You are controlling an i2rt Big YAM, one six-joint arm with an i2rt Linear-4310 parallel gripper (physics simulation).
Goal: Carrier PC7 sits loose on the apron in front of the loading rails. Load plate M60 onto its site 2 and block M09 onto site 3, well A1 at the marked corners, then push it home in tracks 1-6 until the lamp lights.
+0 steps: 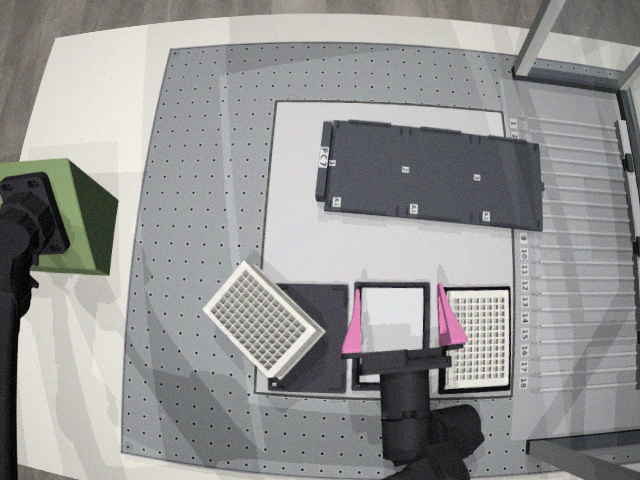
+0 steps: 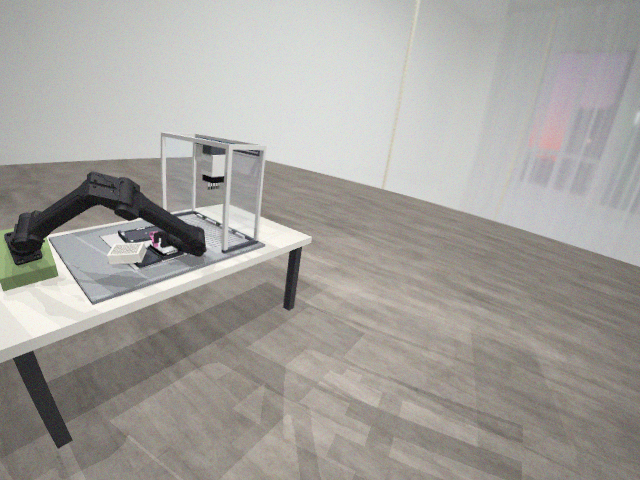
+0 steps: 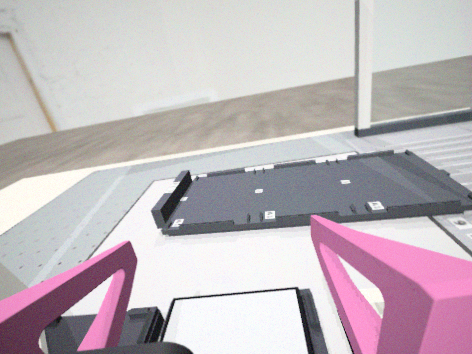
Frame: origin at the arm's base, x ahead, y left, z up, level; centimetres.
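Seen in the pictures: gripper, fingertip midpoint: (image 1: 399,286) (image 2: 159,231) (image 3: 221,238); arm's base at its link origin: (image 1: 36,212) (image 2: 23,247).
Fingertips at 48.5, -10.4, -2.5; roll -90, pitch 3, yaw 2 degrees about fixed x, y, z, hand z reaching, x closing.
Observation:
Offsets run from my fingertips to a thing's top centre, as dx, dy, dz. "spot": to the spot under its first point. Level surfaces: height alone.
Dark carrier PC7 @(+7.0, +16.5, -4.7) (image 1: 439,155) (image 3: 300,192) lies slightly skewed on the light apron @(spot: -10.7, +7.5, -7.6) (image 1: 310,242) (image 3: 225,255), bare on top. Its right end reaches over the front of the loading rails @(spot: +27.7, +3.1, -7.3) (image 1: 578,263); A1 marks are along its near edge. A white many-welled block @(-16.6, -3.2, -0.8) (image 1: 263,320) (image 2: 126,252) sits turned across the left dark holder @(-11.1, -5.3, -5.9) (image 1: 330,361). A flat white piece @(-0.6, -5.3, -5.1) (image 1: 395,310) (image 3: 237,320) is in the middle holder, and a white welled plate @(+10.9, -6.4, -5.1) (image 1: 478,335) in the right one. Labels M60 and M09 are unreadable. My gripper (image 1: 399,287) (image 3: 221,238) is open and empty, its pink fingers astride the middle holder.
A clear-walled enclosure (image 1: 535,38) (image 2: 226,206) (image 3: 363,75) stands over the rails, with a pipetting head @(+34.7, +5.1, +32.5) (image 2: 214,167) hanging inside. The arm's green base block (image 1: 93,217) (image 2: 31,273) is at the left. Perforated grey board @(dz -7.7) (image 1: 196,155) surrounds the apron.

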